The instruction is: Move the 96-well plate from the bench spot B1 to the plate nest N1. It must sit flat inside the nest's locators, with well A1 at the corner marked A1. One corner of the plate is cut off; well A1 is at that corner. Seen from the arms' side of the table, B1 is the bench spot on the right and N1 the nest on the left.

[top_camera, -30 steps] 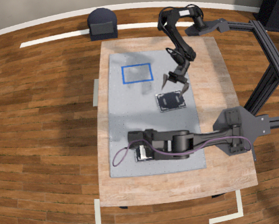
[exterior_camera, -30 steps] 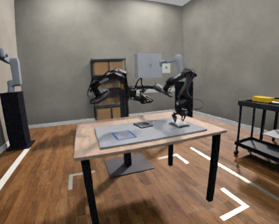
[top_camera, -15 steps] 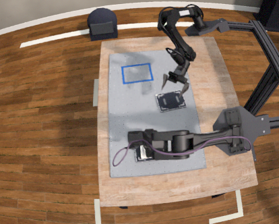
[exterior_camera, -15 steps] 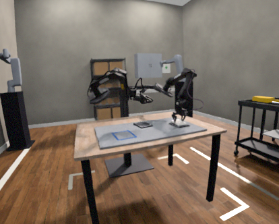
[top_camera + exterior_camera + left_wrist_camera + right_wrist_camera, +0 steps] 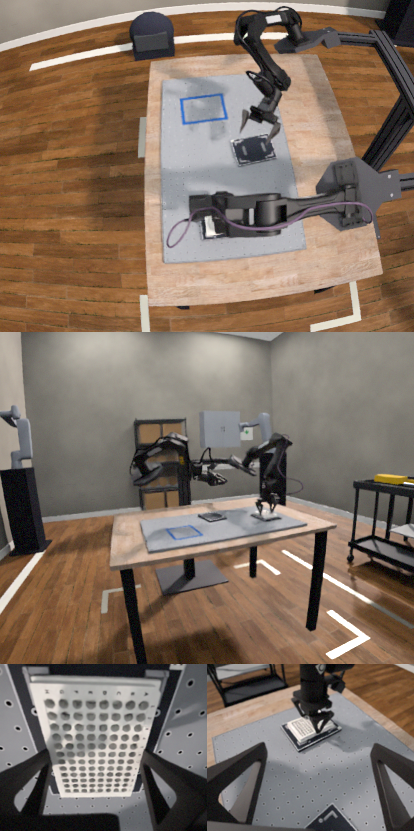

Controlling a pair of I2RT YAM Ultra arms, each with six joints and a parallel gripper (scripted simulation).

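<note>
My left hand is 1 cm above the 96-well plate.
</note>
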